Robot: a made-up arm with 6 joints.
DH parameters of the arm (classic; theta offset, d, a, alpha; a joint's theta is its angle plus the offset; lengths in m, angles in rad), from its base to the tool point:
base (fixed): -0.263 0 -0.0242 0
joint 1: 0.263 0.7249 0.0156 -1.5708
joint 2: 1.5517 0 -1.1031 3.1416
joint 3: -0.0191 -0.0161 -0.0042 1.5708
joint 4: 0 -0.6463 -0.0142 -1.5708
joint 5: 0 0.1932 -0.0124 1.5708
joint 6: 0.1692 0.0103 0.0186 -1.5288
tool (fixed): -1.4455 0.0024 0 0
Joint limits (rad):
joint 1: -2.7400..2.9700
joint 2: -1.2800..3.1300
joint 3: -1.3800..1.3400
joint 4: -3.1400..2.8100
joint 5: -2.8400..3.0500
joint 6: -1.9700..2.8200
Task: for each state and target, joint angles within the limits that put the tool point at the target. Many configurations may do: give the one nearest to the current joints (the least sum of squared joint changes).
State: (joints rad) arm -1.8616 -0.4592 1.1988 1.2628 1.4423 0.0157
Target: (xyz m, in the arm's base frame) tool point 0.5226 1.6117 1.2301
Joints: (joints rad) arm -1.9112 -1.2497 1.3316 1.3634 1.5479 0.0156
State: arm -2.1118 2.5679 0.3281 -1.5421 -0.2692 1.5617
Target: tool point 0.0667 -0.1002 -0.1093
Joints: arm -1.7947 2.4311 -0.4080 -2.1869 -0.2462 1.5013
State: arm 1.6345 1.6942 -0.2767 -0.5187 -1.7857 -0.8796
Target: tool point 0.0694 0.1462 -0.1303
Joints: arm 1.7958 2.4074 -0.4764 -0.8618 -1.7929 -0.9103
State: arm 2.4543 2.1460 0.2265 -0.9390 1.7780 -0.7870
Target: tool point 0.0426 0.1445 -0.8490
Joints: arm 2.2520 2.7761 0.7715 -0.6134 1.8081 -0.7407
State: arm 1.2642 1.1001 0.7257 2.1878 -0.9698 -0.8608
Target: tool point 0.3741 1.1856 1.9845
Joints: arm 1.1527 0.7346 1.1969 2.0265 -0.9997 -0.8706
